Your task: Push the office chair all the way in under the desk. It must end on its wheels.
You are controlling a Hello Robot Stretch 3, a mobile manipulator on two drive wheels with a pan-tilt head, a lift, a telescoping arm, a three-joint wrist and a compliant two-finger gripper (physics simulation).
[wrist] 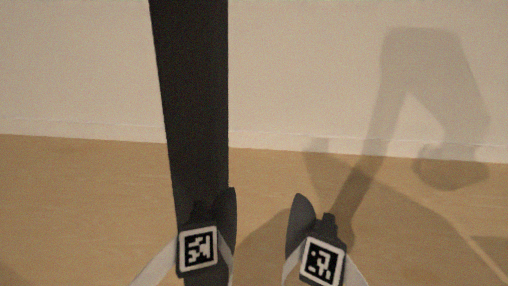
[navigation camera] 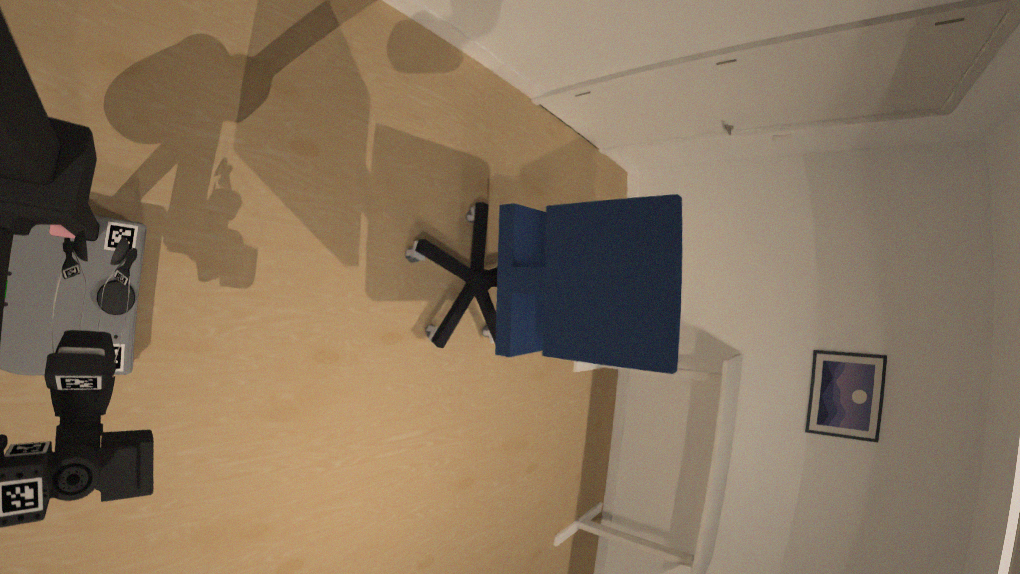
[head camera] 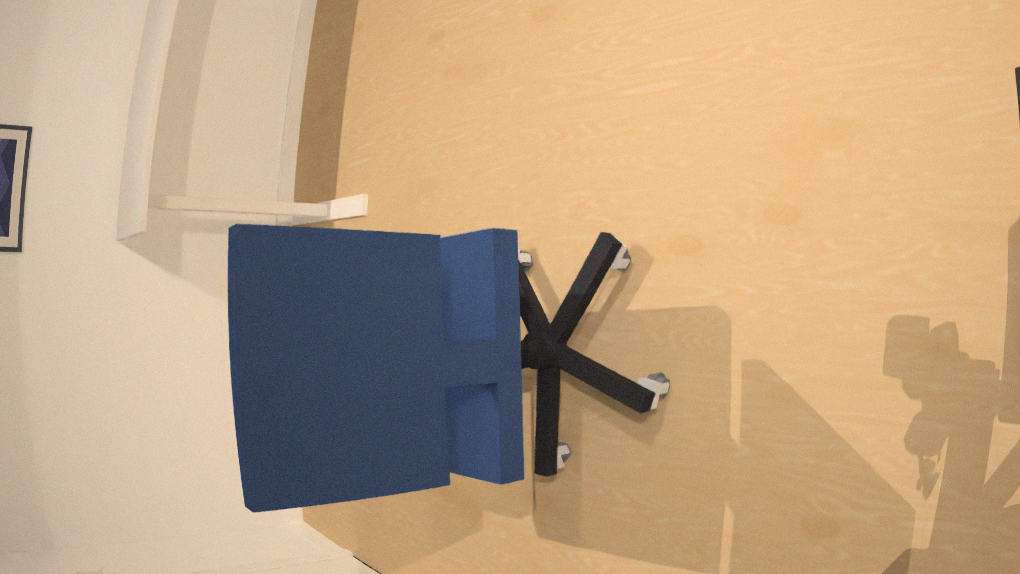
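Seen in the pictures: gripper, fingertip midpoint: (navigation camera: 104,235); robot's base at its link origin: (navigation camera: 115,294).
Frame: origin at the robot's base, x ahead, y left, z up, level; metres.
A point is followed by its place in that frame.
Note:
The blue office chair (head camera: 335,356) @(x 0.978, y 0.132, z 0.804 m) (navigation camera: 609,285) @(x 0.977, y 0.144, z 0.797 m) stands upright on its black star base and casters, its backrest toward me. The white desk (head camera: 142,128) @(x 2.428, y -0.502, z 0.950 m) (navigation camera: 718,456) @(x 2.322, y -0.655, z 0.950 m) stands against the wall beyond it. The views are turned sideways; upright, the chair is at the desk's left end, overlapping its left leg, and the desk extends to the right. The chair's base is out on the floor in front of the desk. My gripper (navigation camera: 99,251) @(x -0.017, y 0.101, z 0.564 m) (wrist: 263,212) @(x -0.017, y 0.101, z 0.564 m) is open and empty, above my own base and well apart from the chair.
My grey base (navigation camera: 42,306) @(x -0.127, y -0.029, z 0.160 m) is below the gripper. A dark upright post (wrist: 195,100) is beside the left finger. A framed picture (head camera: 14,185) @(x 3.008, y -0.334, z 1.474 m) (navigation camera: 848,396) @(x 3.008, y -0.329, z 1.660 m) hangs on the wall. A pale door (navigation camera: 820,74) @(x 1.923, y 1.238, z 1.424 m) is left of the chair when viewed upright. Shadows fall across the wooden floor (head camera: 713,142) @(x 0.797, y -0.318, z 0.000 m) (navigation camera: 320,399) @(x 0.606, y -0.294, z 0.000 m).

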